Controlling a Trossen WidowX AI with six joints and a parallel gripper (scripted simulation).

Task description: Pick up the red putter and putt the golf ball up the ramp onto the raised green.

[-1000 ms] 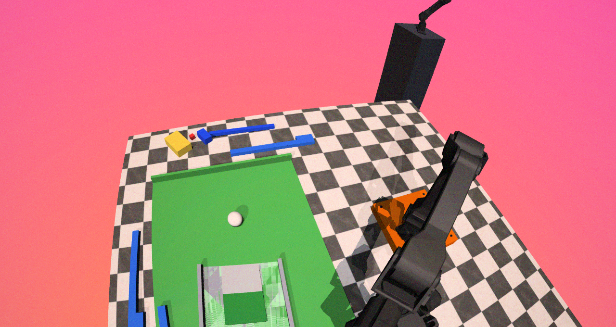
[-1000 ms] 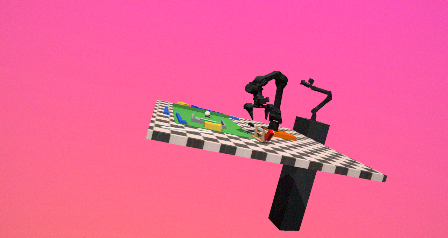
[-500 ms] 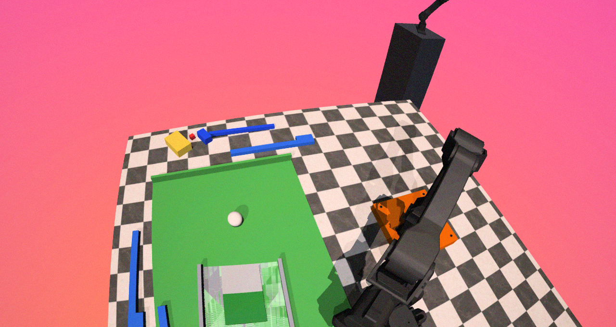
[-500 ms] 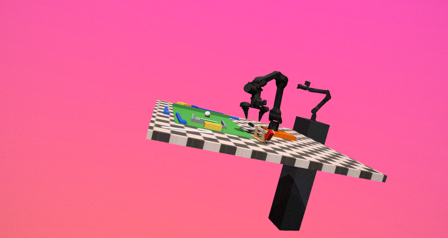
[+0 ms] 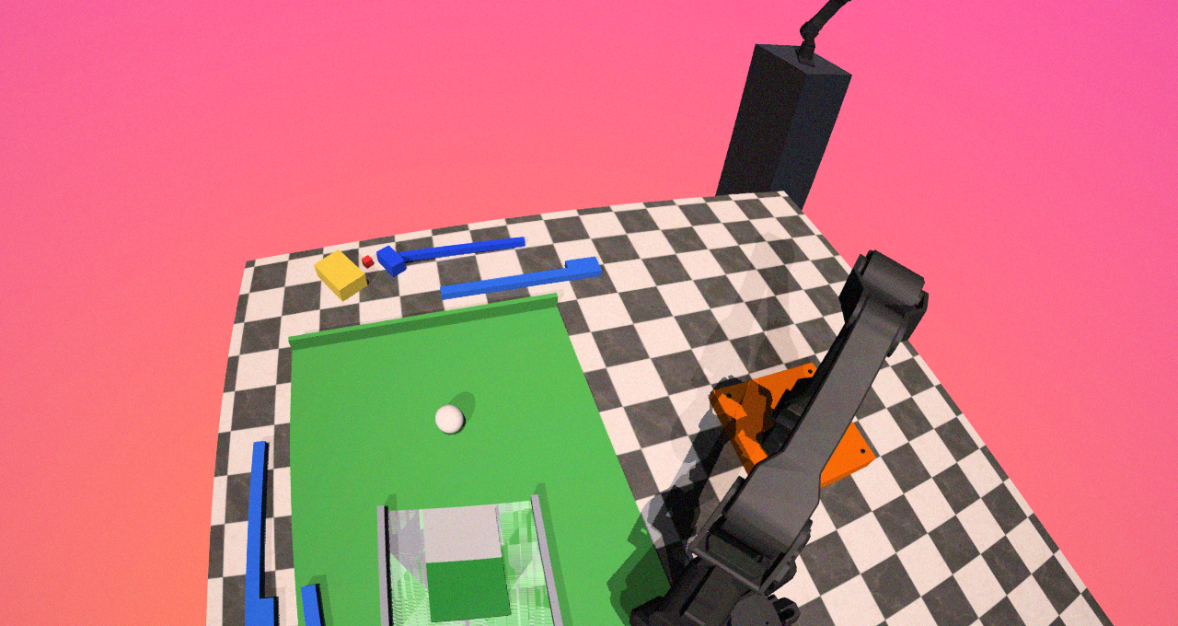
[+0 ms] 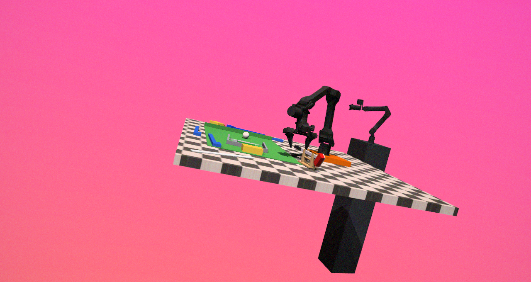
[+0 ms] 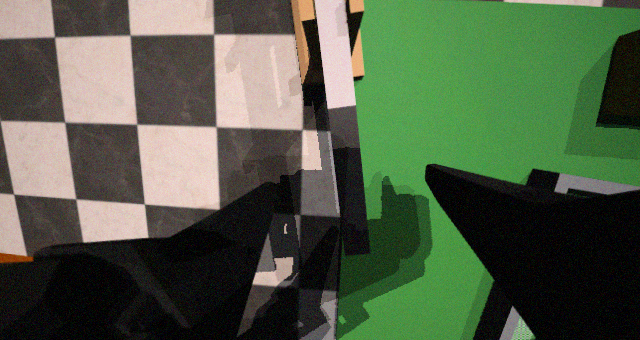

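My gripper tip is 11 cm to the right of the red putter. From my gripper tip the other things lie so: green mat: 21 cm ahead, 27 cm to the right, 6 cm below; white golf ball: 16 cm ahead, 42 cm to the right, 3 cm below; wooden stand: 13 cm to the left, 2 cm below.
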